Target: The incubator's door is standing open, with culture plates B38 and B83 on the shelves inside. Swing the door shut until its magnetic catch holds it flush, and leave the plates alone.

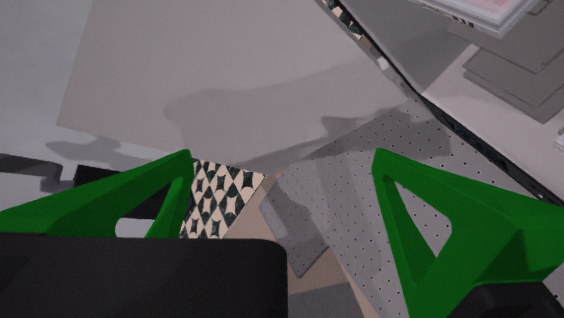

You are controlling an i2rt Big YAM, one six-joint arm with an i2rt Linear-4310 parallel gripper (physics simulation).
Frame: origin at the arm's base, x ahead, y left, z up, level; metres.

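Seen in the pictures: gripper, fingertip midpoint: (282, 158).
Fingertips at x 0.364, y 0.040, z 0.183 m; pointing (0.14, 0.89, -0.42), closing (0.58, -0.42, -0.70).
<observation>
A point is followed by its place in that frame.
The incubator's door (215, 60) @(x 0.352, y 0.222, z 0.164 m) is a large pale grey panel at the upper left and middle, standing open at an angle to the body. The incubator (450, 95) @(x 0.486, y 0.134, z -0.106 m) is at the right, with a dark strip along its front edge. A culture plate (492, 12) @(x 0.494, y 0.050, z 0.107 m) with pink contents shows in part at the top right, on a grey shelf; its label is too blurred to read. A sliver of a second pale item shows at the right edge. My gripper (282, 158) @(x 0.364, y 0.040, z 0.183 m) is open and empty, its green fingers spread wide below the door's lower edge. The gripper's shadow falls on the door.
A perforated grey board (350, 200) @(x 0.226, y 0.196, z -0.241 m) lies below the incubator. A black and cream patterned surface (220, 195) shows between the fingers, beside a tan surface (250, 220) @(x -0.089, y 0.398, z -0.254 m). A dark object (90, 175) is partly behind the left finger. Grey shelves (520, 85) @(x 0.522, y 0.065, z -0.067 m) show inside the incubator.
</observation>
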